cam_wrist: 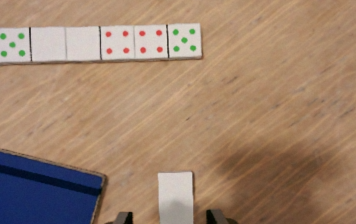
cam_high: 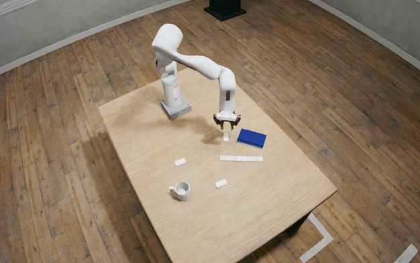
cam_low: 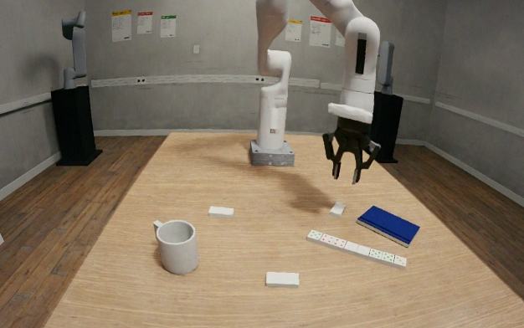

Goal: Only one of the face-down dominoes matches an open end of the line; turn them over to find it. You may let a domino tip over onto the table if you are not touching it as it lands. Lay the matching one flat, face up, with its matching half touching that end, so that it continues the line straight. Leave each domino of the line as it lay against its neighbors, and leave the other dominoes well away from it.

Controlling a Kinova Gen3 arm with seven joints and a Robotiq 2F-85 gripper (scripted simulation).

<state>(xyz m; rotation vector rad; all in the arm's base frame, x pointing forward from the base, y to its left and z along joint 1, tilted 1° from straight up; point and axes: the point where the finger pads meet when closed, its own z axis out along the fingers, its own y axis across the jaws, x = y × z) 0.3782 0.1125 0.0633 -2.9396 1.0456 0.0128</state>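
Right now my hand is 110 mm to the right of the blue book, 100 mm above it and 80 mm short of it. Also, from my hand: grey mug 360 mm to the right, 150 mm ahead, 80 mm below.
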